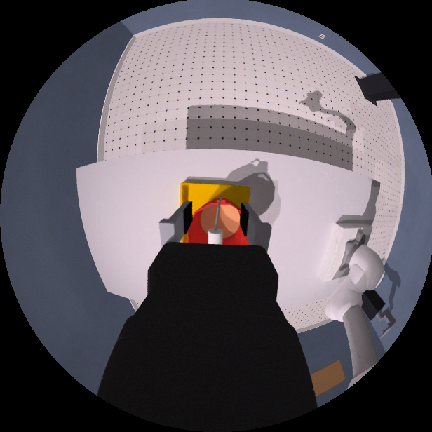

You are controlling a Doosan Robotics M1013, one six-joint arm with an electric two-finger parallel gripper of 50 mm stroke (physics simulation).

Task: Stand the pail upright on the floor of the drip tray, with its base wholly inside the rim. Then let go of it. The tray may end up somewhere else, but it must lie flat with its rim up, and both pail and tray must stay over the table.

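The red pail with a peach inner bottom shows from above between and below the fingers; its near part is hidden by the gripper body. It looks upright, over the yellow drip tray. The tray lies flat, rim up, its far part showing beyond the pail. Whether the pail's base is wholly inside the rim is hidden. The pail's wire handle stands up with its white grip just in front of the gripper body. My gripper is open, with one finger on each side of the handle, holding nothing.
The tray lies on a pale table top. A perforated pale surface stretches beyond it. At the right are a white block and white rounded arm parts. A dark bracket shows at the upper right, a brown panel at the lower right.
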